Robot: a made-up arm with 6 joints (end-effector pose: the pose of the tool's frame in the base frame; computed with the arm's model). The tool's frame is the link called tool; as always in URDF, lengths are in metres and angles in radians. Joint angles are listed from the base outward.
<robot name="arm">
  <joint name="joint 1" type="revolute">
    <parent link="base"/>
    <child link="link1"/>
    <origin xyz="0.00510 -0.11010 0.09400"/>
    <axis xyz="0 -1 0"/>
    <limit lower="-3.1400" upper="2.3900"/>
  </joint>
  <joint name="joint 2" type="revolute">
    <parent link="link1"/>
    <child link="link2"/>
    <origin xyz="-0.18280 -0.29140 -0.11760"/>
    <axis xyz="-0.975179 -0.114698 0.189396"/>
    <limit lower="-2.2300" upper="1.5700"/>
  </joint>
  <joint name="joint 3" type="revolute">
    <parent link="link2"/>
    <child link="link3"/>
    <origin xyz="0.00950 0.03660 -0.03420"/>
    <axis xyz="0 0 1"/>
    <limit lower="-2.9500" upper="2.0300"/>
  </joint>
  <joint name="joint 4" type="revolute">
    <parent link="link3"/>
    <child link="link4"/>
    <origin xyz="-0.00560 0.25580 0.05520"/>
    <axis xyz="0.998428 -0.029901 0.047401"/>
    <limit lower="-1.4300" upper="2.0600"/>
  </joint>
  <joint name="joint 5" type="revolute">
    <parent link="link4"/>
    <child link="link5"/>
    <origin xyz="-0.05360 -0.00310 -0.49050"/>
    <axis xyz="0 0 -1"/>
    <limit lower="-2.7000" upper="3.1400"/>
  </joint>
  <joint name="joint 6" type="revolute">
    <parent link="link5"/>
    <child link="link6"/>
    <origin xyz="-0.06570 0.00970 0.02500"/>
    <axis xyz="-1 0 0"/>
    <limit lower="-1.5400" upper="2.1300"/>
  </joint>
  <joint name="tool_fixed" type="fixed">
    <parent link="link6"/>
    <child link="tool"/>
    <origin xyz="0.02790 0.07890 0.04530" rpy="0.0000 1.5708 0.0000"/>
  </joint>
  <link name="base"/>
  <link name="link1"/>
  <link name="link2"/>
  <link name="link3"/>
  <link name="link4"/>
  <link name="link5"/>
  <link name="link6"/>
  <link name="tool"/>
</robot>
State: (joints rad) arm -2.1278 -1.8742 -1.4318 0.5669 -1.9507 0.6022
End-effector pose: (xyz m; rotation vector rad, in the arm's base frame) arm -0.1415 -0.0769 -0.2263 -1.1361 -2.6010 1.2020
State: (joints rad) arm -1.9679 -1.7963 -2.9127 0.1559 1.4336 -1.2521
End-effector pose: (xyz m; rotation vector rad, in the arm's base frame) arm -0.3042 -0.0119 0.3174 2.3558 0.4730 1.6054
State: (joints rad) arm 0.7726 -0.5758 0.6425 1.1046 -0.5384 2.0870
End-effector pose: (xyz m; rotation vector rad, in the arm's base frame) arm -0.4631 0.2576 -0.3282 -0.2728 -0.1051 -0.1334
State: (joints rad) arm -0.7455 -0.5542 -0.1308 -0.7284 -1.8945 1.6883
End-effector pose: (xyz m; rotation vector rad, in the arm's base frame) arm -0.5414 -0.2891 -0.0234 -1.5516 0.5408 0.8132
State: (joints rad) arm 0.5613 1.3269 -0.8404 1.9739 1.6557 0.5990
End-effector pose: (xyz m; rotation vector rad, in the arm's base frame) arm 0.4747 0.0775 -0.2319 1.2355 1.2272 -0.0298
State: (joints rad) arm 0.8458 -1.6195 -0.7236 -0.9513 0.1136 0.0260
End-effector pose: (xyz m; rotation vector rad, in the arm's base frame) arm -0.1320 -0.1013 -0.0751 0.6998 1.7668 0.3577
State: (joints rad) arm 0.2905 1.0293 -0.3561 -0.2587 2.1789 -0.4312
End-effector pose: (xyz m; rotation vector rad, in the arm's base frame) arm 0.0715 -0.5899 -0.3578 1.0000 -0.8542 -0.9715
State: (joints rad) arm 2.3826 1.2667 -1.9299 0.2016 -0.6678 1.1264
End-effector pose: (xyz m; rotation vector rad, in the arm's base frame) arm -0.0331 -0.7199 0.5538 2.0478 -0.9738 -1.2220
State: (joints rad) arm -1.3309 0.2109 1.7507 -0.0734 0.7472 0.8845
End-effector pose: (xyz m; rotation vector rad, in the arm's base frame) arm -0.6741 -0.5532 0.4013 -1.3740 1.8670 1.0437
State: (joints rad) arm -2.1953 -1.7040 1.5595 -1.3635 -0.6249 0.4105
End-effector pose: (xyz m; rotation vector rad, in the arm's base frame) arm -0.2058 -0.2670 0.3081 -0.4785 2.3643 0.4975
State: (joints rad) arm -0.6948 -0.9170 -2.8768 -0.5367 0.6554 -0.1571
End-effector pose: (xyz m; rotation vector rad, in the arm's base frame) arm -0.3511 -0.1603 -0.1495 -0.2717 -0.1239 1.8366
